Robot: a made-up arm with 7 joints. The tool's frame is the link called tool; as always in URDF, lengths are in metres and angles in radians. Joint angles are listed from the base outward.
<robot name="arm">
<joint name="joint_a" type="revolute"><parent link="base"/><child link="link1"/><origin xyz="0.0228 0.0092 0.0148"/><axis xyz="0 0.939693 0.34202"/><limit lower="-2.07" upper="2.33"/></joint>
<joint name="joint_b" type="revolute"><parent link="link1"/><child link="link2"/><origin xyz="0.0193 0.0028 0.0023"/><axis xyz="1 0 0"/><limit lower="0.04" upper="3.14"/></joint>
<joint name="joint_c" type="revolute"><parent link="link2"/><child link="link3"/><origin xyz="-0.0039 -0.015 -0.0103"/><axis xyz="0 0 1"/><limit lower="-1.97" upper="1.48"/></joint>
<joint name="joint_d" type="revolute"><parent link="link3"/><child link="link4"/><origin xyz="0.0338 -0.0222 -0.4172"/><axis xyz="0 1 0"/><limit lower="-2.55" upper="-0.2"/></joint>
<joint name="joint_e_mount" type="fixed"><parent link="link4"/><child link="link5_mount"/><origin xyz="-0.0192 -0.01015 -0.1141"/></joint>
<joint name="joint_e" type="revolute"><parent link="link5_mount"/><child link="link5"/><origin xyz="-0.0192 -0.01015 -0.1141"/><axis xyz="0 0 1"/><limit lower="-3.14" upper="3.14"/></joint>
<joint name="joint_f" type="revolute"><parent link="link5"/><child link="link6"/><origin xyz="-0.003 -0.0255 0.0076"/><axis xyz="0 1 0"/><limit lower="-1.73" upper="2"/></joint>
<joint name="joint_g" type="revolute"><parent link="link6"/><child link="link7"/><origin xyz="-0.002 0.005 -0.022"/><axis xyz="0 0 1"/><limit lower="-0.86" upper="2.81"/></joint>
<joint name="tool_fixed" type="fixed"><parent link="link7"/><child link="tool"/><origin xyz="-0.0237 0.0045 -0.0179" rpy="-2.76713 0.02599 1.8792"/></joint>
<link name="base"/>
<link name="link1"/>
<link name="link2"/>
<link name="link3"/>
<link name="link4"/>
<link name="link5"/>
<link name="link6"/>
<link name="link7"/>
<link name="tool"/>
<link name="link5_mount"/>
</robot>
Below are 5 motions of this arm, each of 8 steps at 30 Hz.
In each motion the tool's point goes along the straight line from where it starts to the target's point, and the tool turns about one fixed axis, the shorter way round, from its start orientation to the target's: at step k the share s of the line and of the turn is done. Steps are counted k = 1, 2, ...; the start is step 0. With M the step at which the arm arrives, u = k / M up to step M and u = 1 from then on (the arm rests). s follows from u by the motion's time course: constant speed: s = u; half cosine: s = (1 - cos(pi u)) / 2; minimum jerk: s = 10 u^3 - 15 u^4 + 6 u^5.
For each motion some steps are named. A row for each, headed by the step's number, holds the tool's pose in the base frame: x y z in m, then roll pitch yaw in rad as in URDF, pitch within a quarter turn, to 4 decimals.
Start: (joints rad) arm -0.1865 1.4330 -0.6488 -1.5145 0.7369 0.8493 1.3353
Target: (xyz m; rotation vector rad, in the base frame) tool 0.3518 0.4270 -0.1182 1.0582 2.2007 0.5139
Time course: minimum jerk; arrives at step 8
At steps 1, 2, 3, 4, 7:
1: 0.2736 0.4393 -0.2658 2.8881 0.1684 2.6362
2: 0.2806 0.4382 -0.2527 2.8566 0.1956 2.5947
3: 0.2942 0.4360 -0.2269 2.7909 0.2450 2.5101
4: 0.3121 0.4332 -0.1932 2.6975 0.3010 2.3929
7: 0.3505 0.4272 -0.1206 2.4712 0.3817 2.1180

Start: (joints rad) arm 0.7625 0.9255 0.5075 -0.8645 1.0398 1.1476 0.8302
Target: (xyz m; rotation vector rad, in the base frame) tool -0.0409 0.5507 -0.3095 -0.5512 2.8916 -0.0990
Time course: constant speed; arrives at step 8
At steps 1, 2, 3, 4, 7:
1: -0.1514 0.4888 -0.3582 -3.0494 -0.1262 -2.4645
2: -0.1356 0.4976 -0.3513 -3.0423 -0.0828 -2.5065
3: -0.1198 0.5065 -0.3443 -3.0370 -0.0392 -2.5481
4: -0.1040 0.5153 -0.3374 -3.0335 0.0045 -2.5895
7: -0.0567 0.5419 -0.3165 -3.0340 0.1362 -2.7136

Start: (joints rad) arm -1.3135 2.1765 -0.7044 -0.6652 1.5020 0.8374 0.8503
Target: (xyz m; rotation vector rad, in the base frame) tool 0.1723 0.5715 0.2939 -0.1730 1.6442 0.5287
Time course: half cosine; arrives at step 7
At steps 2, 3, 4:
2: 0.0945 0.5874 0.3048 2.0944 1.3372 2.6481
3: 0.1137 0.5834 0.3021 2.0195 1.3366 2.5459
4: 0.1351 0.5791 0.2991 1.9378 1.3339 2.4339

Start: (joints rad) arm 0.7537 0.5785 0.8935 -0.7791 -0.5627 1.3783 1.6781
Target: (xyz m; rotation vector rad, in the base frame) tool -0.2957 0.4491 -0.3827 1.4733 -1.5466 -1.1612
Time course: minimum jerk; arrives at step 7
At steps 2, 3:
2: -0.3060 0.3910 -0.4285 1.9372 -0.0253 -1.7314
3: -0.3033 0.4061 -0.4165 1.9367 0.0059 -1.7190

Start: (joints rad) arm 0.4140 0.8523 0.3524 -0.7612 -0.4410 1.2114 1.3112
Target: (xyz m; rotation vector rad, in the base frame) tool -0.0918 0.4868 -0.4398 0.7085 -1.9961 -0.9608
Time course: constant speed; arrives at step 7
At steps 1, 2, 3, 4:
1: -0.0813 0.4875 -0.4465 2.0947 -0.4512 -2.4243
2: -0.0831 0.4874 -0.4454 2.0822 -0.4480 -2.3850
3: -0.0848 0.4873 -0.4443 2.0699 -0.4444 -2.3458
4: -0.0866 0.4871 -0.4432 2.0577 -0.4403 -2.3068

